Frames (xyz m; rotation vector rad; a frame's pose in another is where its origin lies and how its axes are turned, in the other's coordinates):
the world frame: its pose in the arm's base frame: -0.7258 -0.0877 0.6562 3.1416 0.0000 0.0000
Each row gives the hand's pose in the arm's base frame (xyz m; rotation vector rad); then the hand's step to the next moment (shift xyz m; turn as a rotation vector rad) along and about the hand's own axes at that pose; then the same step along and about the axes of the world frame.
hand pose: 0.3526 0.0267 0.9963 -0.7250 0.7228 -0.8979
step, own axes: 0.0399 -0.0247 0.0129 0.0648 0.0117 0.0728
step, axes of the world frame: 0.0171 0.0422 -0.0172 0.0910 0.0335 -0.0152
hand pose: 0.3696 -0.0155 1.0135 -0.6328 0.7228 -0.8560
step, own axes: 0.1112 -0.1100 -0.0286 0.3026 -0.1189 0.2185
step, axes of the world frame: -0.0200 0.1547 -0.0306 0.2545 0.2694 -0.1270
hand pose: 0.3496 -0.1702 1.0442 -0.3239 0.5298 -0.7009
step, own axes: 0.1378 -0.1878 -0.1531 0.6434 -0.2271 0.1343
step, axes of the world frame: -0.0958 0.2461 0.0892 0.3692 0.5891 0.0127
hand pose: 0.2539 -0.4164 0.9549 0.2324 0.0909 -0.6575
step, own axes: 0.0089 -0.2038 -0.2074 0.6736 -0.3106 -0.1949
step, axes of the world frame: -0.1204 0.1113 0.2403 0.3383 0.5913 0.3522
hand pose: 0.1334 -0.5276 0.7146 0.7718 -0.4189 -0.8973
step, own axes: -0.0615 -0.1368 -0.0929 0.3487 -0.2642 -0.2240
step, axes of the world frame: -0.0511 -0.0366 0.1649 0.1959 0.2944 0.3413
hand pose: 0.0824 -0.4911 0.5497 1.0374 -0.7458 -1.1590
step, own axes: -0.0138 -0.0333 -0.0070 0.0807 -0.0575 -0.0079
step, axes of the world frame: -0.0095 -0.0130 0.0330 0.0074 0.0793 0.0595
